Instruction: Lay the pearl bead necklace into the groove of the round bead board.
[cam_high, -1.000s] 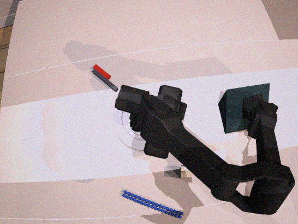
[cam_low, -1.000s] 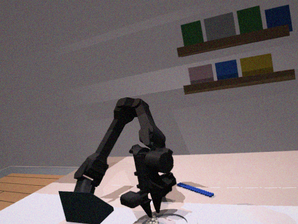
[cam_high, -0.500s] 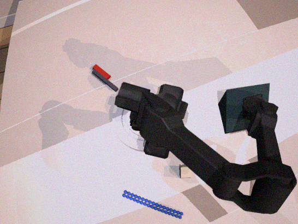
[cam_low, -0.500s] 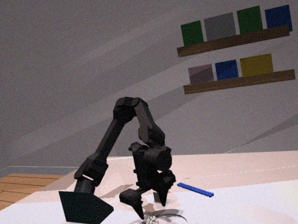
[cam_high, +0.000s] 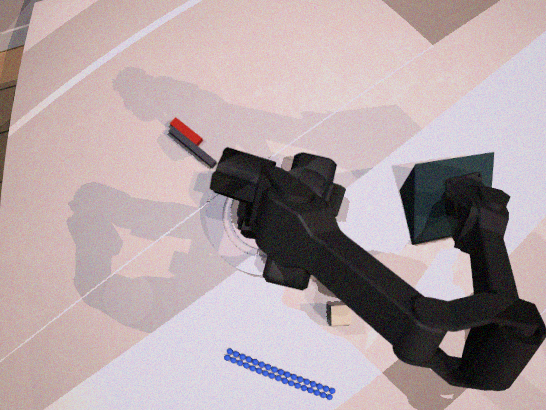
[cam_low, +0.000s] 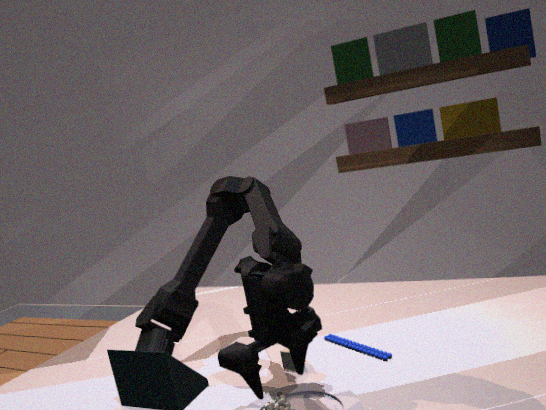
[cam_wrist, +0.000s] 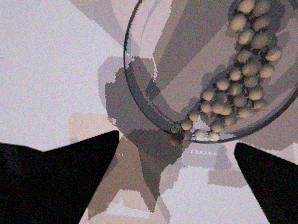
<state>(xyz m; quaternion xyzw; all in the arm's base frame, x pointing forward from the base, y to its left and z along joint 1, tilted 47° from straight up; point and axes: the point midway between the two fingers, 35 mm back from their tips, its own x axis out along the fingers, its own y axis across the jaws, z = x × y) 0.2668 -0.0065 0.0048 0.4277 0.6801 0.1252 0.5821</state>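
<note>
My gripper tip is now 40 mm short of the round bead board, 50 mm to the left of it and 20 mm above it. From my gripper tip the other things lie so: small beige cube 30 mm behind, 140 mm to the left, 10 mm below; grey block 150 mm ahead, 210 mm to the right, 30 mm below.
</note>
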